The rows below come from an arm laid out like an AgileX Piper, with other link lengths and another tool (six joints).
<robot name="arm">
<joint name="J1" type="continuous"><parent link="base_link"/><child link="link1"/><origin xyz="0 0 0.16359" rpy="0 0 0"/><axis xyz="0 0 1"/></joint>
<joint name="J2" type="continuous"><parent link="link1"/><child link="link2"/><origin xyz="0 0 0" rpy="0 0 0"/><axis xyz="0 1 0"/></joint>
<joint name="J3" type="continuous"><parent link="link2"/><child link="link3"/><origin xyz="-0.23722 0 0.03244" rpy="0 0 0"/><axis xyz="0 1 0"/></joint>
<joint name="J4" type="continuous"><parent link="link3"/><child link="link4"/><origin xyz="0.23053 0 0.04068" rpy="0 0 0"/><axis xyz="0.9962 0 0.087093"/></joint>
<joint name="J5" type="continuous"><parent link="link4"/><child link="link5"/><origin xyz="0 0 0" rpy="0 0 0"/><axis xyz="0 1 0"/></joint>
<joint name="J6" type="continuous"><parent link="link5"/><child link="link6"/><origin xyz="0.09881 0 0.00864" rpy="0 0 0"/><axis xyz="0.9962 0 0.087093"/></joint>
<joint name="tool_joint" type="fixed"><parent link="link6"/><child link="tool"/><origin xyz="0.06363 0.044 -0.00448" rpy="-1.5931 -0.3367 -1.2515"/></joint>
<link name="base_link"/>
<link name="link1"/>
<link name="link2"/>
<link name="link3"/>
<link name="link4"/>
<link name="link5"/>
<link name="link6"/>
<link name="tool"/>
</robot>
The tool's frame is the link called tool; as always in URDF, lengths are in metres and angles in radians. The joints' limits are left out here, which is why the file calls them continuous.
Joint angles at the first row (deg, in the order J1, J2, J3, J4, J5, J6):
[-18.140, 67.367, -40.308, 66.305, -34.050, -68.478]
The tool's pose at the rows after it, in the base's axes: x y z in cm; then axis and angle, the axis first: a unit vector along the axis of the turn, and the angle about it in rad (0 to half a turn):
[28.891 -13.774 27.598 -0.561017 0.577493 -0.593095 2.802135]
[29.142 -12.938 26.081 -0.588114 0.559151 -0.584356 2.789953]
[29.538 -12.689 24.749 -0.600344 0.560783 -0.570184 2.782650]
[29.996 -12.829 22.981 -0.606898 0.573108 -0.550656 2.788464]
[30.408 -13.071 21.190 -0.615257 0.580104 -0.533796 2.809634]
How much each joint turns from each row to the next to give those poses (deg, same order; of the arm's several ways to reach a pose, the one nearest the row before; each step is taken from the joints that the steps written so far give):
[-0.497, 0.125, 3.881, -9.086, 0.582, 6.728]
[-0.080, 1.017, 2.551, -7.943, 0.662, 6.197]
[0.000, 2.098, 0.651, -2.665, 0.256, 2.906]
[0.003, 3.397, 0.124, -0.561, -0.424, 1.679]
[-0.003, 3.707, -0.001, -0.893, -1.063, 1.054]

